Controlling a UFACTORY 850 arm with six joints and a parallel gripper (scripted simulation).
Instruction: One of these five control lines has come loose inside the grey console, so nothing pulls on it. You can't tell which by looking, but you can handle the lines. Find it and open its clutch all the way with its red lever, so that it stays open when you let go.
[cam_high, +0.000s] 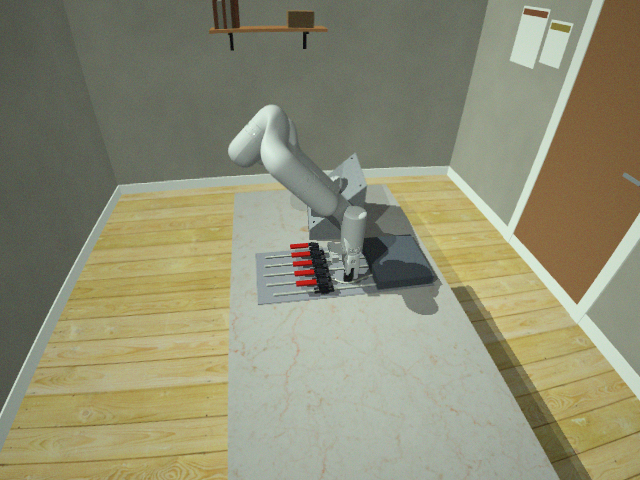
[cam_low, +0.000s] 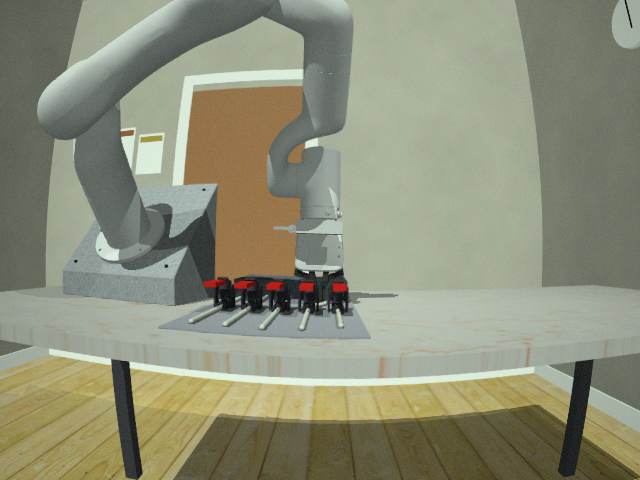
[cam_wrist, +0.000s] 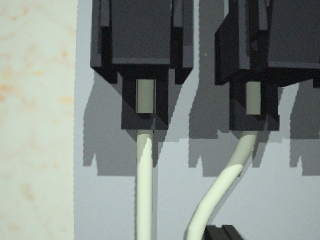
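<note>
My gripper is now 5 cm past the grey plate, 26 cm to the left of it and 2 cm above it.
</note>
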